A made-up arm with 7 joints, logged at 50 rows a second.
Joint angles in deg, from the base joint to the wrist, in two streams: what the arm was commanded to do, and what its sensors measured. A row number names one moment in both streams.
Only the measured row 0 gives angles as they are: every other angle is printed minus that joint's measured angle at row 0.
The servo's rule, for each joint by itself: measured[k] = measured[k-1] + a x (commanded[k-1-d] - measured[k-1]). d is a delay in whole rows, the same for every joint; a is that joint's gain. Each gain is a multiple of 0.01, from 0.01 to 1. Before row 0 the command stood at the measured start. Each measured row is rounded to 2 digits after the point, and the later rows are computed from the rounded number. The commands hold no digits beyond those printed.
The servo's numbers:
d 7
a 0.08 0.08 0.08 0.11 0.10 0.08 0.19
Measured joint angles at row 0: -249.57 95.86 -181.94 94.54 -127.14 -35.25 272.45
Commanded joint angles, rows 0 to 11: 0.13 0.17 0.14 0.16 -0.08 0.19 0.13; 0.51 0.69 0.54 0.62 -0.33 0.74 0.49; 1.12 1.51 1.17 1.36 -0.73 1.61 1.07; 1.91 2.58 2.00 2.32 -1.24 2.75 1.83; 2.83 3.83 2.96 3.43 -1.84 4.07 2.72; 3.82 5.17 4.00 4.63 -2.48 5.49 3.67; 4.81 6.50 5.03 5.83 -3.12 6.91 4.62; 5.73 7.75 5.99 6.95 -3.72 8.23 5.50; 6.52 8.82 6.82 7.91 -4.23 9.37 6.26; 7.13 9.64 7.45 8.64 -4.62 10.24 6.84; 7.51 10.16 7.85 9.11 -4.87 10.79 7.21; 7.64 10.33 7.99 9.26 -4.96 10.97 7.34
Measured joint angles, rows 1 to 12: 0.00 0.00 0.00 0.00 0.00 0.00 0.00; 0.00 0.00 0.00 0.00 0.00 0.00 0.00; 0.00 0.00 0.00 0.00 0.00 0.00 0.00; 0.00 0.00 0.00 0.00 0.00 0.00 0.00; 0.00 0.00 0.00 0.00 0.00 0.00 0.00; 0.00 0.00 0.00 0.00 0.00 0.00 0.00; 0.00 0.00 0.00 0.00 0.00 0.00 0.00; 0.01 0.01 0.01 0.02 -0.01 0.02 0.02; 0.05 0.06 0.05 0.09 -0.04 0.08 0.11; 0.14 0.18 0.14 0.23 -0.11 0.20 0.29; 0.28 0.37 0.29 0.46 -0.22 0.40 0.58; 0.48 0.65 0.50 0.79 -0.38 0.69 0.99
